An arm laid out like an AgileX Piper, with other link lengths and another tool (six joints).
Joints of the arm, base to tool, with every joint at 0 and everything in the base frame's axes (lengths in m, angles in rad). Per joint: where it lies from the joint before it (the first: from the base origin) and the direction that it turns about. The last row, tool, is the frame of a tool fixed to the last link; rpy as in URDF.
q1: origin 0 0 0.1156 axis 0 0 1
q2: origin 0 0 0 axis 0 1 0
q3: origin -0.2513 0 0.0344 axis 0 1 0
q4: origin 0.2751 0 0.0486 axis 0.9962 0 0.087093
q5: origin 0 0 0 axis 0 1 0
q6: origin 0.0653 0 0.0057 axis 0.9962 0 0.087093
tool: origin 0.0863 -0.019 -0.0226 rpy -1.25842 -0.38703 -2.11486
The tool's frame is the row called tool.
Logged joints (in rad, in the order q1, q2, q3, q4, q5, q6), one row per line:
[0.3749, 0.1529, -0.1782, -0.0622, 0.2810, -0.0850]
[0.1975, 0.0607, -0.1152, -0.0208, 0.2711, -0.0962]
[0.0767, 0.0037, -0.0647, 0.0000, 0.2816, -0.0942]
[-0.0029, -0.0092, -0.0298, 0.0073, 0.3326, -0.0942]
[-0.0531, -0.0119, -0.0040, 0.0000, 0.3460, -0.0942]
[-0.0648, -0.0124, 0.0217, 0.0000, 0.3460, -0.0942]
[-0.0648, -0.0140, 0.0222, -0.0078, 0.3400, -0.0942]
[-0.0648, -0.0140, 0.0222, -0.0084, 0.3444, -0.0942]
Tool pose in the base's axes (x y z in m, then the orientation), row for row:
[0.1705, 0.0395, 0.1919, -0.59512, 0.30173, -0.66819, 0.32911]
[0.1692, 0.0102, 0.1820, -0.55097, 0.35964, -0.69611, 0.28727]
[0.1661, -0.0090, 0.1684, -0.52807, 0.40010, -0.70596, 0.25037]
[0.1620, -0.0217, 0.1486, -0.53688, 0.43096, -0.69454, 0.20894]
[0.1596, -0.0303, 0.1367, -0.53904, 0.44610, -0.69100, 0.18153]
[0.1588, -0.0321, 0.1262, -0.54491, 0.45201, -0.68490, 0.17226]
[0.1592, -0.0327, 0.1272, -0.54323, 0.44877, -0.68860, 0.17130]
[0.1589, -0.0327, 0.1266, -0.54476, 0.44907, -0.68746, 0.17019]
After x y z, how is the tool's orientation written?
As a quaternion, x y z w.
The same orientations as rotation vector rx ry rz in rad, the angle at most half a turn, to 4 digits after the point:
[-1.5572, 0.7895, -1.7484]
[-1.4719, 0.9608, -1.8596]
[-1.4375, 1.0891, -1.9217]
[-1.4936, 1.1989, -1.9322]
[-1.5219, 1.2595, -1.9510]
[-1.5463, 1.2827, -1.9436]
[-1.5424, 1.2742, -1.9551]
[-1.5477, 1.2758, -1.9531]

